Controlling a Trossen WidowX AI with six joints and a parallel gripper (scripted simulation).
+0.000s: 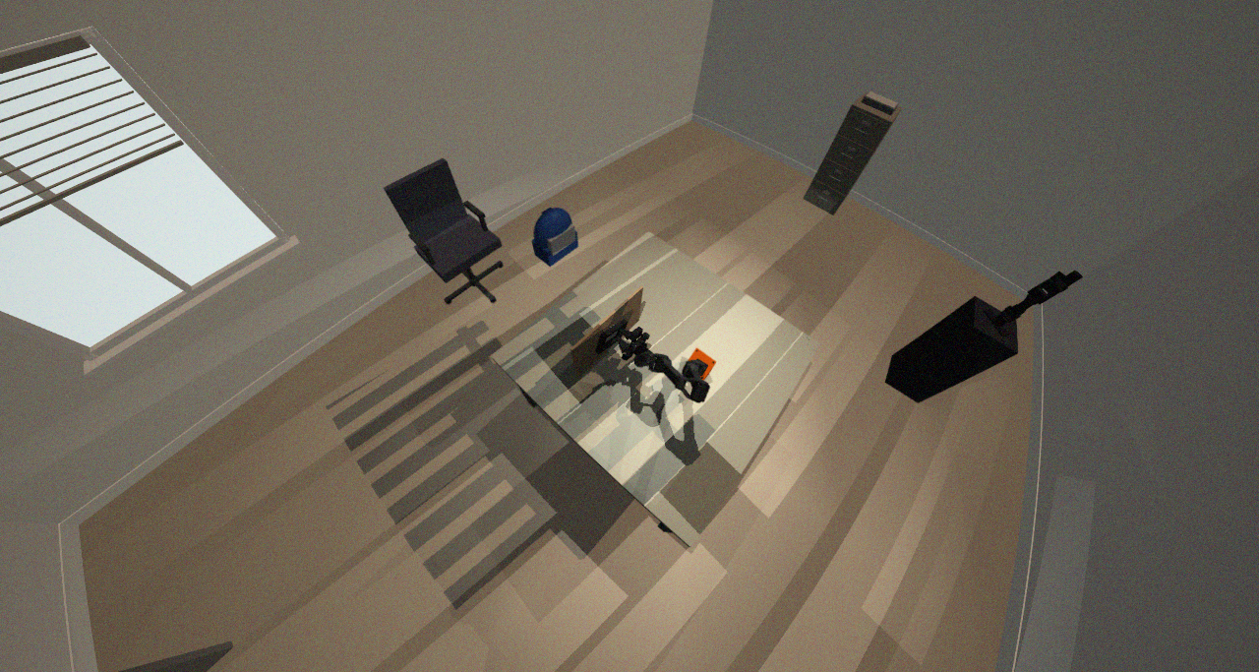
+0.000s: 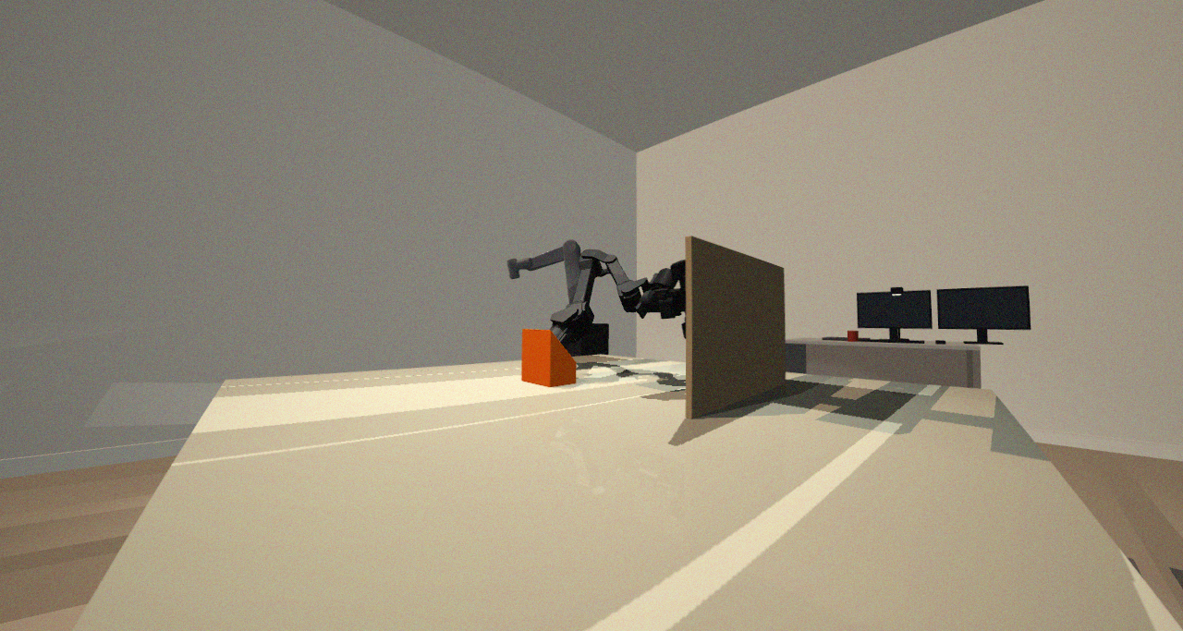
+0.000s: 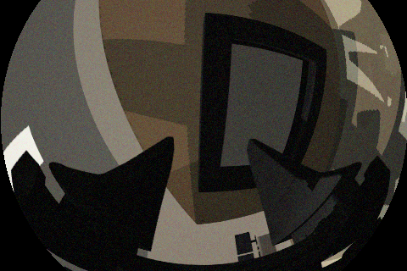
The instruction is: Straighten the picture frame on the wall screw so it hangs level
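Now: the black picture frame 4 cm ahead of my gripper tip, 1 cm to the left of it and 5 cm below it. The rest, counted from my gripper tip: brown wall board 5 cm ahead, 6 cm below.
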